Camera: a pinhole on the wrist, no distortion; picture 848 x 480 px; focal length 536.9 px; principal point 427.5 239.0 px. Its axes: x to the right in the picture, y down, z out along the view. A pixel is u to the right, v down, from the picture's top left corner.
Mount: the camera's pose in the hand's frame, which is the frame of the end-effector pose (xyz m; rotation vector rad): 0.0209 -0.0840 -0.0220 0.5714 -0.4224 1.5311
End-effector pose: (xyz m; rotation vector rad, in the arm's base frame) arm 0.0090 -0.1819 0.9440 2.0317 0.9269 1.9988
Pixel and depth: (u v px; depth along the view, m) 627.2 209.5 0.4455
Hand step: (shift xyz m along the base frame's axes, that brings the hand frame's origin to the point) 0.3324 0.3501 -0.0766
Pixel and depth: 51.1 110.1 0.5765
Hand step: -0.0751 0.7606 -0.2191
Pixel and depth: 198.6 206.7 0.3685
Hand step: 0.0260 0.4362 -0.1706
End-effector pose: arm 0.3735 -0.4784 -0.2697 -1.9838 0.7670 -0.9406
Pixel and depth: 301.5 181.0 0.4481
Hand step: 0.3598 0.2390 0.2910
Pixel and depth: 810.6 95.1 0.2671
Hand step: 0.3255 0.0691 -0.0102
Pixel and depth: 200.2 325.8 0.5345
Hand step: 0.3259 0.4182 0.3751
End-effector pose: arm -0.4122 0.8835 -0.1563 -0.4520 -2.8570 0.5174
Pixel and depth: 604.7 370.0 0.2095
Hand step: -0.0791 -0.1995 -0.1198
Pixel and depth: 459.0 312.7 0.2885
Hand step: -0.1271 -0.2817 -0.1135
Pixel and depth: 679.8 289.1 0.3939
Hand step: -0.1675 -0.2678 -0.3074
